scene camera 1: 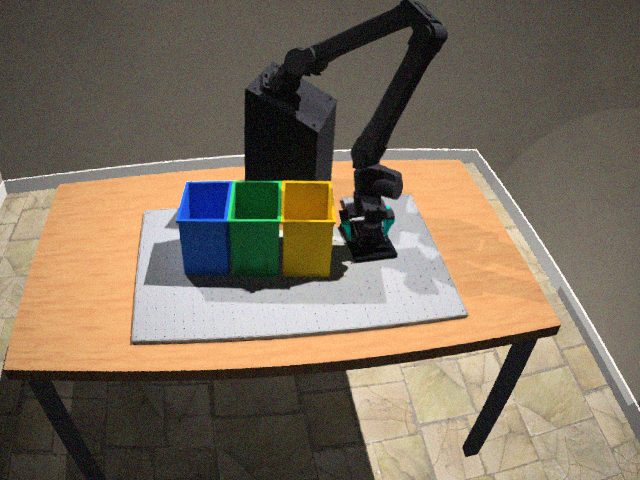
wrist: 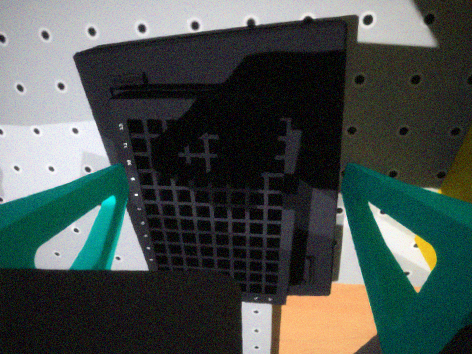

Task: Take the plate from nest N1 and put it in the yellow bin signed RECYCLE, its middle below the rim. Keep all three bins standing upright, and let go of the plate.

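Seen in the pictures: gripper, fingertip midpoint: [scene camera 1: 367, 238] [wrist: 235, 175]; arm's base, origin of the base link: [scene camera 1: 279, 89].
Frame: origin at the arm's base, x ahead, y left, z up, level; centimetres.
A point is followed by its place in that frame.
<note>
A black plate [wrist: 215, 220] {x 22.8, y 24.6, z -34.2 cm} with a grid of square wells and small white row numbers sits in a dark nest [scene camera 1: 376, 253] {x 29.7, y 25.6, z -35.8 cm} [wrist: 170, 62] {x 30.2, y 26.8, z -35.7 cm}, partly in shadow; no nest label is readable. In the scene view the gripper largely hides the plate. My gripper [scene camera 1: 368, 236] {x 26.0, y 23.6, z -33.4 cm} [wrist: 235, 175] {x 26.0, y 23.6, z -33.4 cm} is open and empty, pointing down over the nest. In the wrist view its teal fingertips stand on either side of the plate, one near its left edge, one right of the nest. The yellow bin [scene camera 1: 307, 249] {x 37.1, y 6.0, z -27.8 cm} [wrist: 458, 172] {x 25.6, y 12.6, z -36.2 cm} stands upright left of the gripper in the scene view; its sign is not readable.
A green bin [scene camera 1: 254, 250] {x 36.4, y -7.1, z -28.3 cm} and a blue bin [scene camera 1: 205, 249] {x 35.6, y -19.7, z -28.2 cm} stand upright in a row with the yellow one on the perforated board [scene camera 1: 310, 321] {x 53.1, y 5.7, z -36.9 cm} [wrist: 30, 62] {x 29.8, y 34.6, z -36.9 cm}. The board lies on the wooden table [scene camera 1: 77, 330] {x 55.6, y -55.3, z -38.2 cm} [wrist: 320, 325] {x 9.0, y 16.5, z -38.2 cm}. The arm's dark pedestal [scene camera 1: 281, 139] {x 10.1, y 0.5, z -11.2 cm} stands behind the bins.
</note>
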